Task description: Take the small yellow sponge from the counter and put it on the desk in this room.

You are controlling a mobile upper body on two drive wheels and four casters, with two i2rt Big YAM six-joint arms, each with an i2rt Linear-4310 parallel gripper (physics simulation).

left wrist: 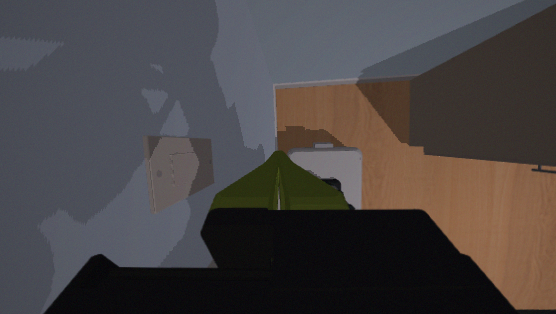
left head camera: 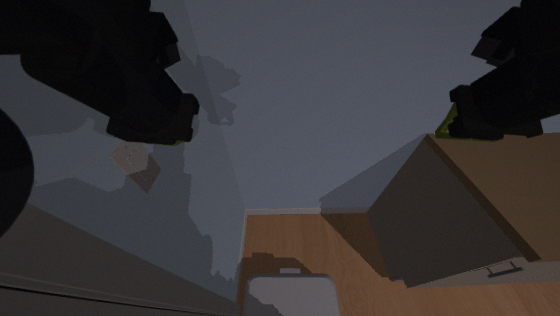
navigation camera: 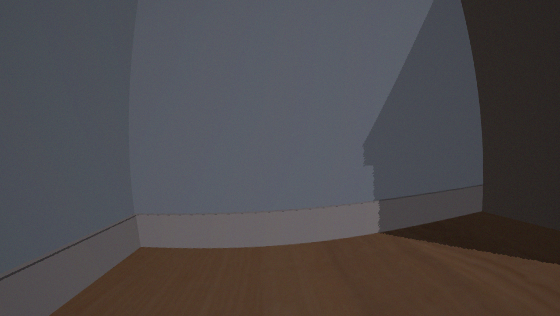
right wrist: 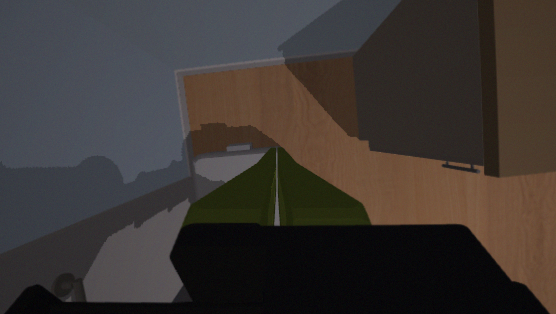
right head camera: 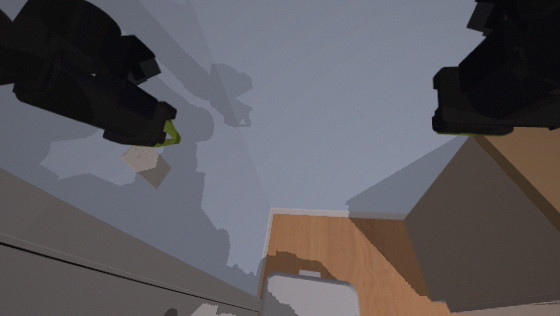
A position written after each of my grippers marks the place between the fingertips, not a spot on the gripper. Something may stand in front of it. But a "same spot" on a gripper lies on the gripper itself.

Labels:
my left gripper: left wrist 278, 157; left head camera; right head camera; not seen in the navigation camera view (out of frame); not seen in the right wrist view (out of frame)
my right gripper: left head camera; right wrist 276, 156; right head camera; not seen in the left wrist view (out of frame); not seen in the navigation camera view (out of frame)
same spot on my right gripper: point(right head camera: 469, 130) = point(left head camera: 477, 136)
same spot on my left gripper: point(left head camera: 149, 121) = point(right head camera: 123, 127)

